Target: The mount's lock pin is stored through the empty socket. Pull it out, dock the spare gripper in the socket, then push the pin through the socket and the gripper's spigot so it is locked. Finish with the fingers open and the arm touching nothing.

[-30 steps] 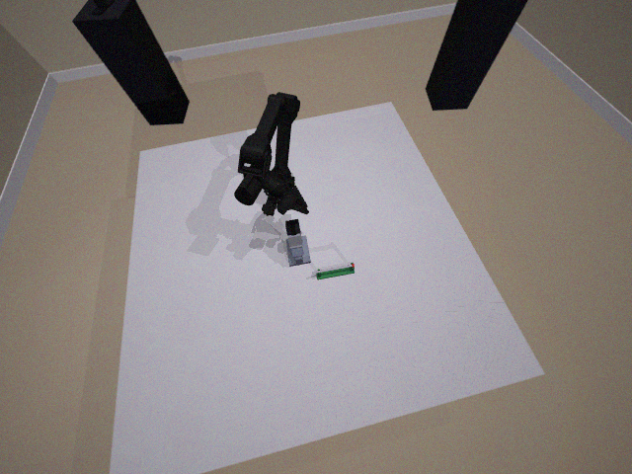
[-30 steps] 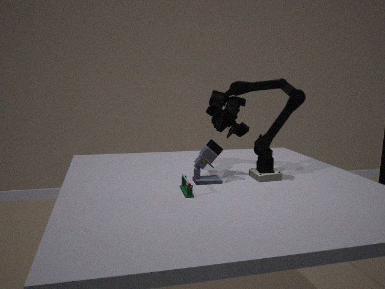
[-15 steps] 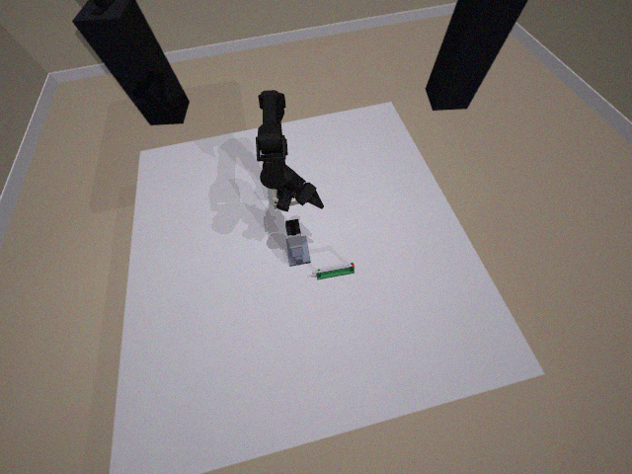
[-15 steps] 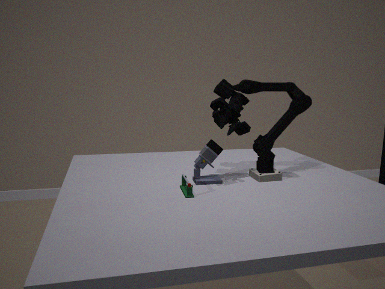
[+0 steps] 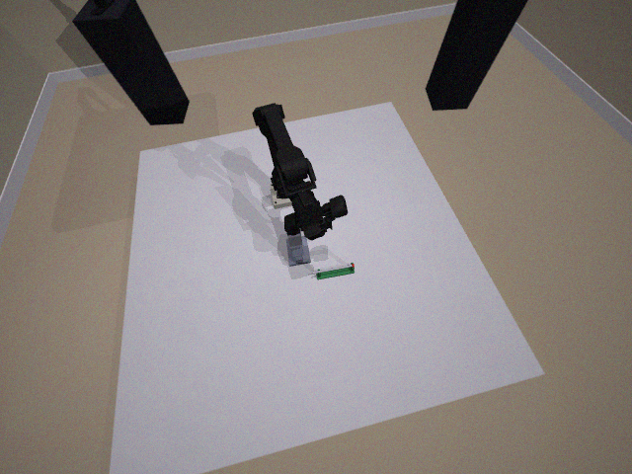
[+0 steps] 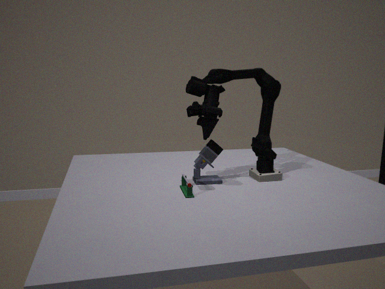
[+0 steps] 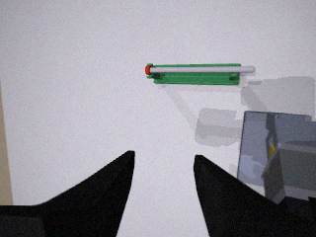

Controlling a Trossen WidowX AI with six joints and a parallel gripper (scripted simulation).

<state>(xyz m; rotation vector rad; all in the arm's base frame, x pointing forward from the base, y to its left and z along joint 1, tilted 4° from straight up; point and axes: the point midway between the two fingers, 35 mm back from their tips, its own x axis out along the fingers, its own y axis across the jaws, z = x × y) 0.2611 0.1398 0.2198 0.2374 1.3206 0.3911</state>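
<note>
Now: gripper tip 18 cm above the green cradle, 7 cm short of it and 3 cm to the right of it. Round my gripper tip: spare gripper: 11 cm to the right, 8 cm below, 2 cm behind; then grey mount: 15 cm below, 10 cm to the right.
</note>
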